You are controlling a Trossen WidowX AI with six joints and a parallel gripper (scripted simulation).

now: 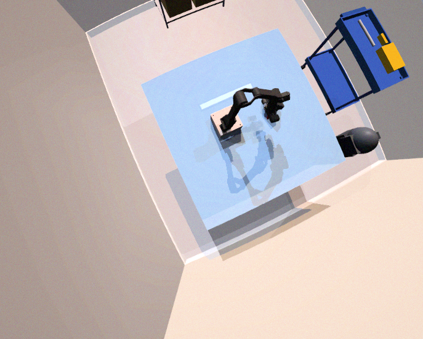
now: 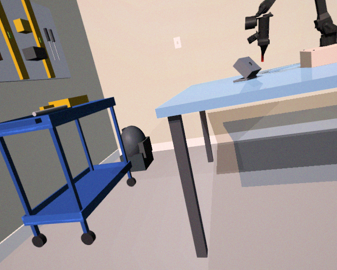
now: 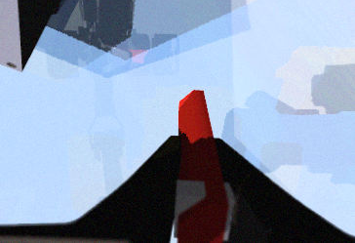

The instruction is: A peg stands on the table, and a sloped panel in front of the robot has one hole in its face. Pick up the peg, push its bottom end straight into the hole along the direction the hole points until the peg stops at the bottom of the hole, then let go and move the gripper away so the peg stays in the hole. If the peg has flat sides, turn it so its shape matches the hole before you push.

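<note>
Now: gripper tip 11 cm short of the grey sloped panel, 9 cm to the right of it and 5 cm above it. Round my gripper tip: red peg 2 cm above.
</note>
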